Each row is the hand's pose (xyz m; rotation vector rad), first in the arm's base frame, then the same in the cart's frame.
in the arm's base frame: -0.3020 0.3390 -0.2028 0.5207 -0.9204 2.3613
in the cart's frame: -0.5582 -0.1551 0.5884 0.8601 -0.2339 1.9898
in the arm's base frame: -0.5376 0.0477 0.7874 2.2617 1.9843 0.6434
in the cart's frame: -0.2123 -0.0594 1.5844 2.4930 1.8537 -0.4236
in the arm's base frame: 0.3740 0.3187 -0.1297 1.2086 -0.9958 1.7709
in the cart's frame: 0.0405 -0.3283 0.3158 1.2364 -0.3871 1.2860
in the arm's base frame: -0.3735 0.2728 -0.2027 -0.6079 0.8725 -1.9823
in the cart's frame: -0.6206 -0.1970 0.6505 -1.4158 0.9012 -2.1808
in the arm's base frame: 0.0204 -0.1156 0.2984 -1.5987 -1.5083 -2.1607
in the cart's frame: -0.0335 -0.5036 0.9946 -2.2782 -1.6788 -1.3139
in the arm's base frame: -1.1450 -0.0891 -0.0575 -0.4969 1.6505 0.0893
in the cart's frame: -1.1949 -0.2825 1.2909 -0.6558 2.2878 -0.2350
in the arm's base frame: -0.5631 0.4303 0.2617 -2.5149 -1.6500 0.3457
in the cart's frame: -0.5090 0.1380 1.0400 -2.4221 -1.2204 1.3255
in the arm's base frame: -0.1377 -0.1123 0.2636 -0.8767 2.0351 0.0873
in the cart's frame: -0.1835 -0.4698 1.0453 -0.9829 2.7194 -0.1687
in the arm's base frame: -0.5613 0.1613 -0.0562 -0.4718 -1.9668 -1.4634
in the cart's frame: -0.6992 -0.2055 0.9013 -1.1149 -1.7473 -0.8910
